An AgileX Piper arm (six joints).
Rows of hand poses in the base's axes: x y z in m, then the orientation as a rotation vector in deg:
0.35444, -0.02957, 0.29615, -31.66, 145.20, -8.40
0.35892, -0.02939, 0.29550, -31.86, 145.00, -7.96
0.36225, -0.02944, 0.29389, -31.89, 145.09, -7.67
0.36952, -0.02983, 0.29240, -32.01, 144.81, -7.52
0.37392, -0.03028, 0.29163, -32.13, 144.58, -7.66
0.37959, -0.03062, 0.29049, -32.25, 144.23, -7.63
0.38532, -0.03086, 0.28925, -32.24, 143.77, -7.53
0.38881, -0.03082, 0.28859, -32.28, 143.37, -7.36
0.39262, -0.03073, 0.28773, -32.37, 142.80, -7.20
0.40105, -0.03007, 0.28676, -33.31, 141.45, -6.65
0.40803, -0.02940, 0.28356, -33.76, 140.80, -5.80
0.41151, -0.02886, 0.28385, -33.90, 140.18, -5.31
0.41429, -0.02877, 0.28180, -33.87, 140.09, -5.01
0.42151, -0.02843, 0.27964, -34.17, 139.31, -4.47
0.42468, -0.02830, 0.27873, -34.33, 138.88, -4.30
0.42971, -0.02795, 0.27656, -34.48, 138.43, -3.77
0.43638, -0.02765, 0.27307, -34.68, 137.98, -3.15
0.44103, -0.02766, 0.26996, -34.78, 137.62, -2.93
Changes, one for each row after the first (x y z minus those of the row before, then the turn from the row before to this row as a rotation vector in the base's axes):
0.00448, 0.00018, -0.00065, 0.29, -0.10, 0.27
0.00333, -0.00005, -0.00161, 0.19, 0.13, 0.06
0.00727, -0.00039, -0.00149, 0.11, -0.23, 0.17
0.00440, -0.00045, -0.00077, -0.10, -0.21, 0.10
0.00567, -0.00034, -0.00114, 0.04, -0.31, 0.16
0.00573, -0.00024, -0.00124, 0.13, -0.43, 0.10
0.00349, 0.00004, -0.00066, 0.16, -0.36, 0.14
0.00381, 0.00009, -0.00086, 0.17, -0.51, 0.21
0.00843, 0.00066, -0.00097, 0.33, -1.03, 1.04
0.00698, 0.00067, -0.00320, 0.57, -0.42, 0.63
0.00348, 0.00054, 0.00029, 0.40, -0.50, 0.33
0.00278, 0.00009, -0.00205, 0.23, -0.05, 0.07
0.00722, 0.00034, -0.00216, 0.42, -0.61, 0.49
0.00317, 0.00013, -0.00091, 0.14, -0.35, 0.24
0.00503, 0.00035, -0.00217, 0.40, -0.32, 0.32
0.00667, 0.00030, -0.00349, 0.45, -0.29, 0.38
0.00465, -0.00001, -0.00311, 0.18, -0.29, 0.19

